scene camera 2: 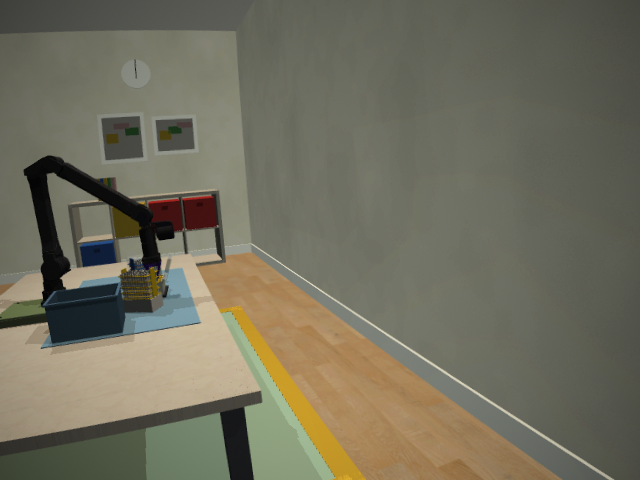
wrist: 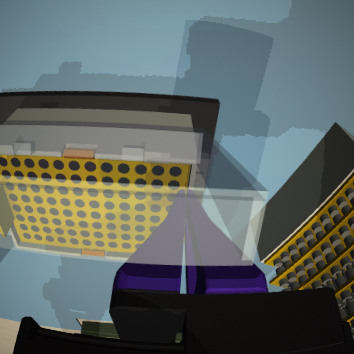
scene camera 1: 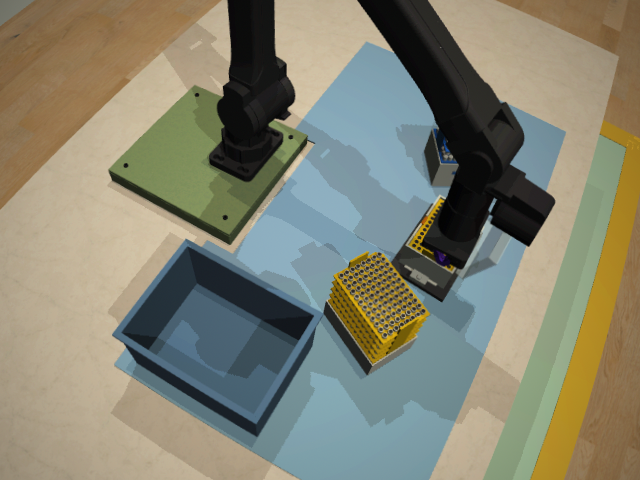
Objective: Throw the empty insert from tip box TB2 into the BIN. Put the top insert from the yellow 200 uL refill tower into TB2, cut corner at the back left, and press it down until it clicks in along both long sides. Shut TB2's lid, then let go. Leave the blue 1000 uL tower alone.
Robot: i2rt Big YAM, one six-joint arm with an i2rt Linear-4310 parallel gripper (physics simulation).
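Tip box TB2 stands on the blue mat with its clear lid open. A yellow insert with dark, empty holes sits in it; orange marks show at both long sides. My gripper is shut with nothing seen between its purple fingertips. The fingertips are at the insert's end nearest the yellow tower, seen through the lid in the wrist view; contact is unclear. The yellow refill tower stands beside TB2. The BIN holds no insert.
The blue tower stands beyond TB2, partly hidden by the arm. The green base plate carries the arm's foot. The table's long edge lies beyond the raised lid's side of TB2.
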